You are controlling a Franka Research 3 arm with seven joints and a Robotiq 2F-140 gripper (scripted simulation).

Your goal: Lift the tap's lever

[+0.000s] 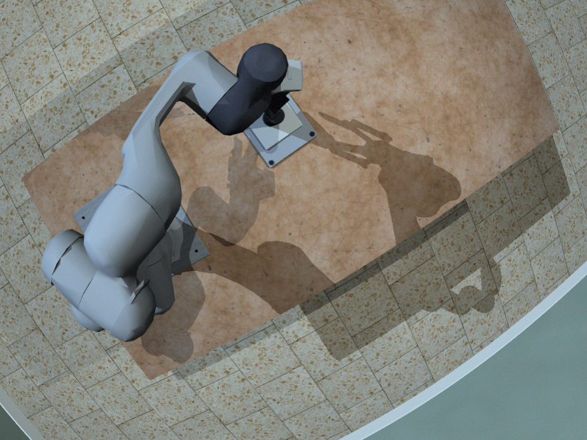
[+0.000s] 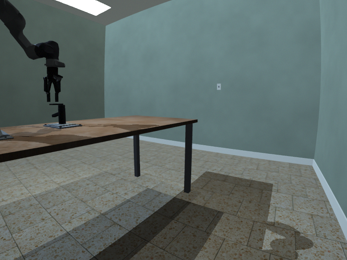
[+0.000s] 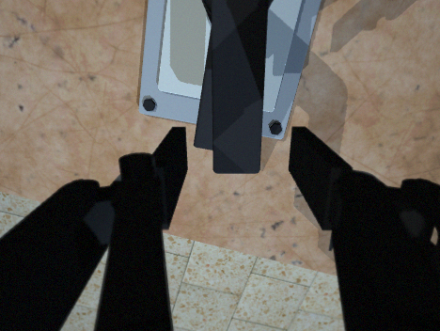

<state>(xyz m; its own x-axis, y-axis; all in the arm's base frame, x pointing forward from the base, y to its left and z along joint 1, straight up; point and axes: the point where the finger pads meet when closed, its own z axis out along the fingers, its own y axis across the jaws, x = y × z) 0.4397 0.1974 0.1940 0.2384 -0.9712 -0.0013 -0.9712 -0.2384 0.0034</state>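
Right now the lever is 1 cm ahead of my hand, 3 cm to the right of it and 5 cm below it. The rest, counted from my hand: base plate 2 cm ahead, 9 cm to the right, 19 cm below.
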